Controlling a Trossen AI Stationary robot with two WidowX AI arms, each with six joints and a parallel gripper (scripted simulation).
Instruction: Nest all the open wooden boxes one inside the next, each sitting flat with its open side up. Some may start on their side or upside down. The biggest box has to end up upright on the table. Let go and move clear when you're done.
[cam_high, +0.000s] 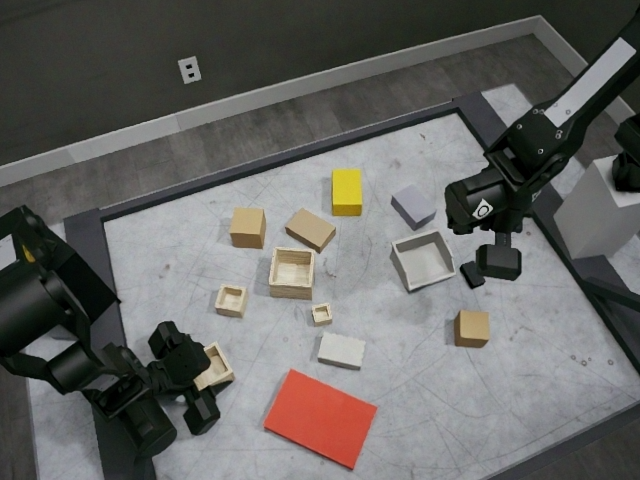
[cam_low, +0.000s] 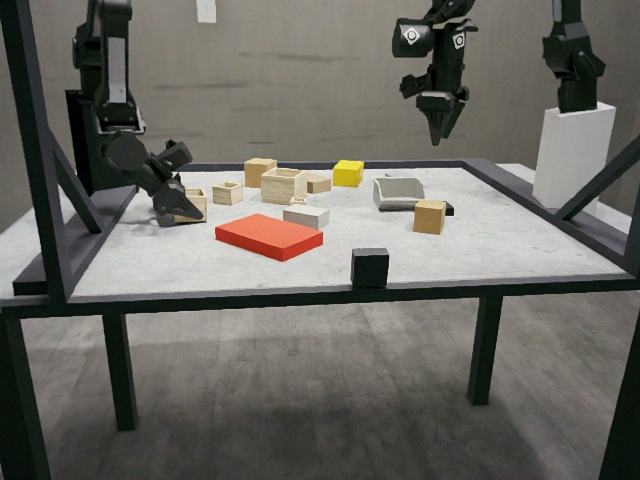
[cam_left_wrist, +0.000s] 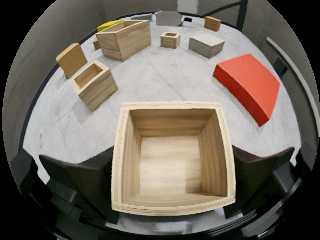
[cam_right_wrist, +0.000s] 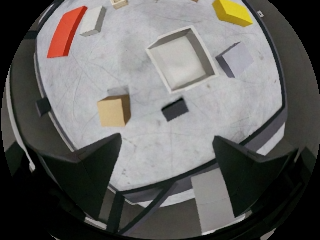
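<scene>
Right now my right hand is 5 cm short of the white tray, 7 cm to the right of it and 16 cm above it. Round my right hand: black block (2 cm ahead, 2 cm to the right, 17 cm below); then grey block (18 cm ahead, 6 cm to the left, 17 cm below); then white block (10 cm behind, 25 cm to the left, 17 cm below).
</scene>
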